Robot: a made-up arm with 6 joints. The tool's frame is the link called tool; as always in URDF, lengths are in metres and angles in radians.
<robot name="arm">
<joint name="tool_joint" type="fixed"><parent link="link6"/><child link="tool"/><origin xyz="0 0 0"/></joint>
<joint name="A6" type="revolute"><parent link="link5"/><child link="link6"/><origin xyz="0.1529 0 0"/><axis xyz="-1 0 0"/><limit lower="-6.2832" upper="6.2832"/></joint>
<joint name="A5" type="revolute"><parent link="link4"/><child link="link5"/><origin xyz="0.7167 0 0"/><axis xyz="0 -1 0"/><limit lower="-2.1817" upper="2.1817"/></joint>
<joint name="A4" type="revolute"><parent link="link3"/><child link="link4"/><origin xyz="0 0 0.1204"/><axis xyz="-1 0 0"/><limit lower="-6.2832" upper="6.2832"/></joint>
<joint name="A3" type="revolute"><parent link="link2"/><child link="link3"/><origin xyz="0 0 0.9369"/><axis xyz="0 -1 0"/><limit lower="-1.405" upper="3.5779"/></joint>
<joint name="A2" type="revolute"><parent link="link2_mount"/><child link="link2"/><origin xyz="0.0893 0 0"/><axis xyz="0 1 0"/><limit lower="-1.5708" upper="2.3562"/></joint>
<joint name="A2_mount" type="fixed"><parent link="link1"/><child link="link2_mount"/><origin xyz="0.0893 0 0"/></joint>
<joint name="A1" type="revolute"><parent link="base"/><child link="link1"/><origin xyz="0 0 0.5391"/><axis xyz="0 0 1"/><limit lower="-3.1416" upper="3.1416"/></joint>
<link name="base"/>
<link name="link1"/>
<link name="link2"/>
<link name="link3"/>
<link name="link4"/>
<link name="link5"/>
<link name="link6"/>
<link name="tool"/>
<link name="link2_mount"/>
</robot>
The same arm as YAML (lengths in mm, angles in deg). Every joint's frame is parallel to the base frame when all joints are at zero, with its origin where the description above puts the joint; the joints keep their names.
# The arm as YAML. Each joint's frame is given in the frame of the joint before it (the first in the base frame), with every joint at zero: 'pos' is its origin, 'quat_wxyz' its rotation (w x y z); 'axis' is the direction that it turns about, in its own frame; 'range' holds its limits. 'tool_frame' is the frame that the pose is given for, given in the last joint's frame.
length_unit: mm
angle_unit: deg
joints:
  - joint: A1
    pos: [0.0, 0.0, 539.1]
    quat_wxyz: [1.0, 0.0, 0.0, 0.0]
    axis: "+z"
    range: [-180.0, 180.0]
  - joint: A2
    pos: [178.6, 0.0, 0.0]
    quat_wxyz: [1.0, 0.0, 0.0, 0.0]
    axis: "+y"
    range: [-90.0, 135.0]
  - joint: A3
    pos: [0.0, 0.0, 936.9]
    quat_wxyz: [1.0, 0.0, 0.0, 0.0]
    axis: "-y"
    range: [-80.5, 205.0]
  - joint: A4
    pos: [0.0, 0.0, 120.4]
    quat_wxyz: [1.0, 0.0, 0.0, 0.0]
    axis: "-x"
    range: [-360.0, 360.0]
  - joint: A5
    pos: [716.7, 0.0, 0.0]
    quat_wxyz: [1.0, 0.0, 0.0, 0.0]
    axis: "-y"
    range: [-125.0, 125.0]
  - joint: A6
    pos: [152.9, 0.0, 0.0]
    quat_wxyz: [1.0, 0.0, 0.0, 0.0]
    axis: "-x"
    range: [-360.0, 360.0]
tool_frame:
  pos: [0.0, 0.0, 0.0]
  quat_wxyz: [1.0, 0.0, 0.0, 0.0]

